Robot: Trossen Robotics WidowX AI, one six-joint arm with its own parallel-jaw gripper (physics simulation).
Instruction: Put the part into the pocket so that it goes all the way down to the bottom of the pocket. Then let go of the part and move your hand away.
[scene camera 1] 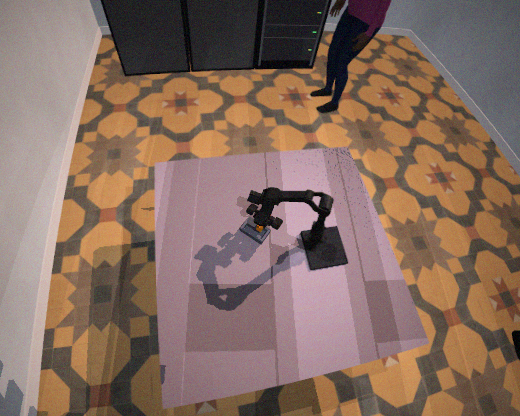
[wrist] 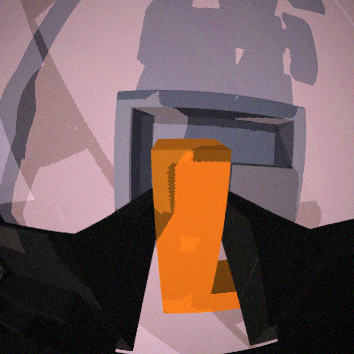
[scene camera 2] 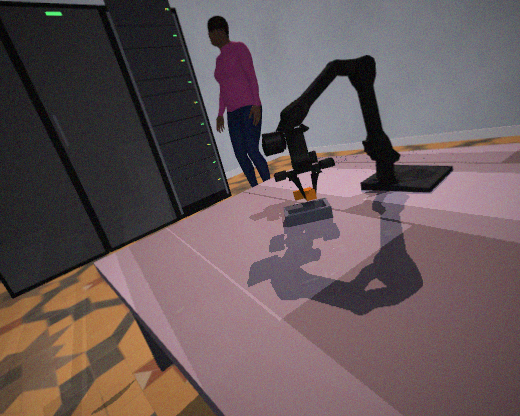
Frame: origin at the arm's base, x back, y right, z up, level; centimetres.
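Seen in the pictures: gripper, fingertip midpoint: [scene camera 1: 261, 226] [wrist: 186, 195] [scene camera 2: 310, 196]; arm's base at its link origin: [scene camera 1: 315, 238] [scene camera 2: 385, 177].
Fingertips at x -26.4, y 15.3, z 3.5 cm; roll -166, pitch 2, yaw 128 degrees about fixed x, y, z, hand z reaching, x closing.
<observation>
Offsets run from my fingertips to a thing's top centre. Level surfaces: height alone.
The orange part @(dx +1.2, dy +2.8, dz +2.9 cm) [scene camera 1: 259, 228] [scene camera 2: 299, 194] [wrist: 195, 200] is a block with a step at its near right in the wrist view. My gripper [scene camera 1: 260, 224] [scene camera 2: 310, 195] [wrist: 186, 195] is shut on it. The grey-blue pocket block @(dx -2.8, dy +0.6, dz -2.2 cm) [scene camera 1: 249, 235] [scene camera 2: 308, 216] [wrist: 122, 155] stands on the table below, with its opening upward. In the wrist view a raised grey piece fills the pocket's near right area. The part appears above the rim in scene camera 2, and in the wrist view its length runs across the pocket's long side. The part and fingers hide the pocket's near middle.
The pink table top @(dz -5.8 cm) [scene camera 1: 225, 370] [scene camera 2: 225, 350] carries the arm's dark base plate [scene camera 1: 332, 255] [scene camera 2: 415, 177], to the right of the pocket block. The arm's shadow falls on the table. A person [scene camera 1: 345, 45] [scene camera 2: 237, 80] stands beyond the table near dark cabinets [scene camera 1: 150, 35] [scene camera 2: 60, 125].
</observation>
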